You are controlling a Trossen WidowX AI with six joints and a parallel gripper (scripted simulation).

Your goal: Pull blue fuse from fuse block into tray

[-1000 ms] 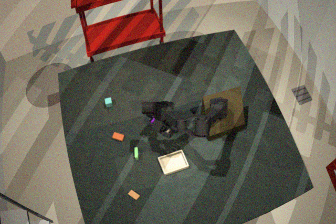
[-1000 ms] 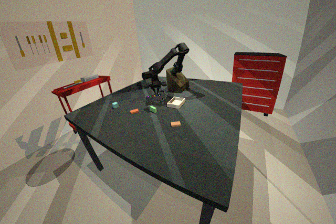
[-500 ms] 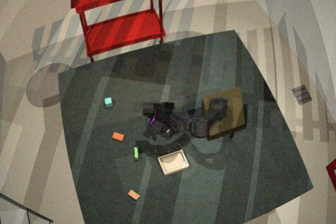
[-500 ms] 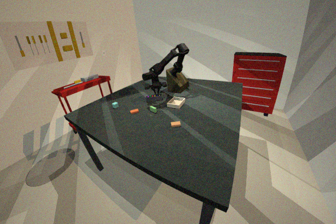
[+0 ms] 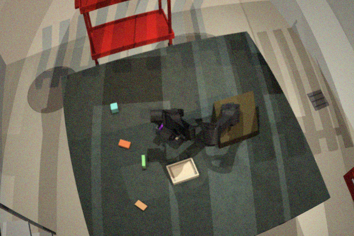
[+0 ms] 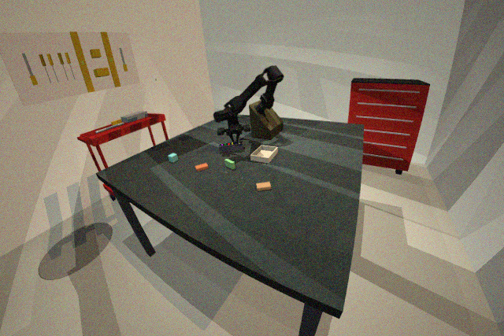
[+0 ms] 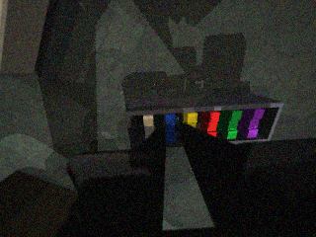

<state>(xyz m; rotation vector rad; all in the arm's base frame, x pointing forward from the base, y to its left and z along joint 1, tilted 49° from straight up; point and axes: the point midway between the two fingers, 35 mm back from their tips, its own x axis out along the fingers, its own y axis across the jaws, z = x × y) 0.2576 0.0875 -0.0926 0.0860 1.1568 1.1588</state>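
Now: gripper tip 1 cm short of the tray, 20 cm to the right of it and 3 cm above it. Also, from my gripper tip: green block 18 cm ahead, 10 cm to the left, 2 cm below; then blue fuse 1 cm below; then cyan cube 27 cm ahead, 25 cm to the right, 2 cm below.
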